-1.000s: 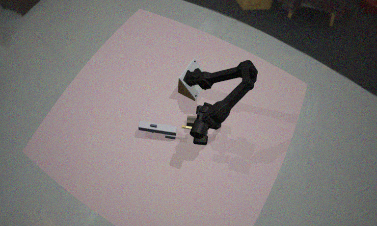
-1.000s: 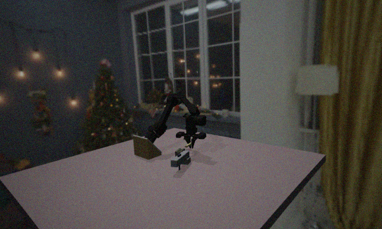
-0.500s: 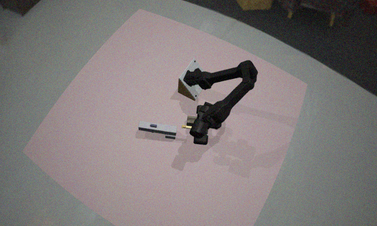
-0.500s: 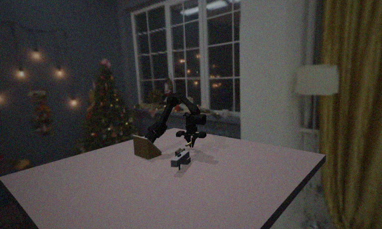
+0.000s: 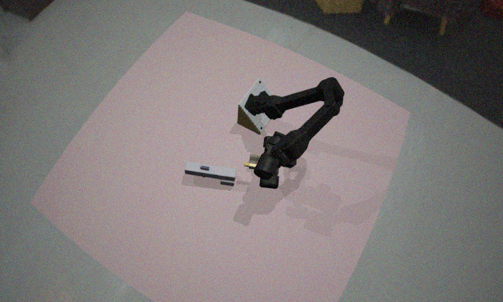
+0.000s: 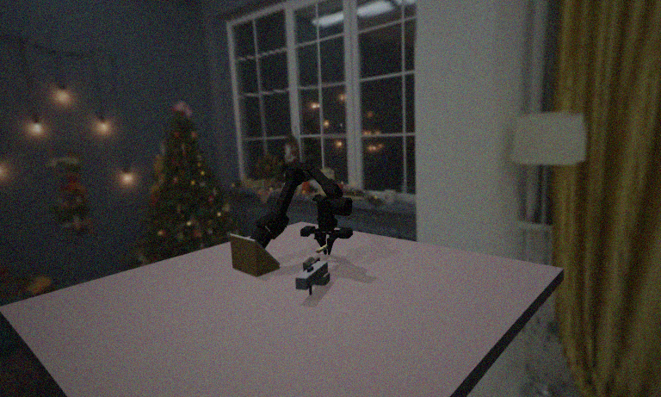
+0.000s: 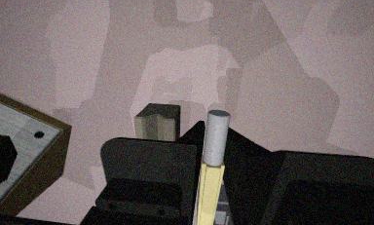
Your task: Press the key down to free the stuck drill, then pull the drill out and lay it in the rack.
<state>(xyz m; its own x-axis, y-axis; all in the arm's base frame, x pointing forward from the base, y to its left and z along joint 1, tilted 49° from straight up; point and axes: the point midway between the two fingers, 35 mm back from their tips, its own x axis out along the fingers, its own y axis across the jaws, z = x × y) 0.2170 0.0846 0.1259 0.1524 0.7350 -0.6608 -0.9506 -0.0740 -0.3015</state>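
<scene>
The drill is 40 mm to the right of my gripper tip, 40 mm above it and 10 mm ahead of it. Round my gripper tip: key 210 mm to the right, 90 mm ahead; then grey holder block 190 mm to the right, 80 mm ahead, 10 mm below.
</scene>
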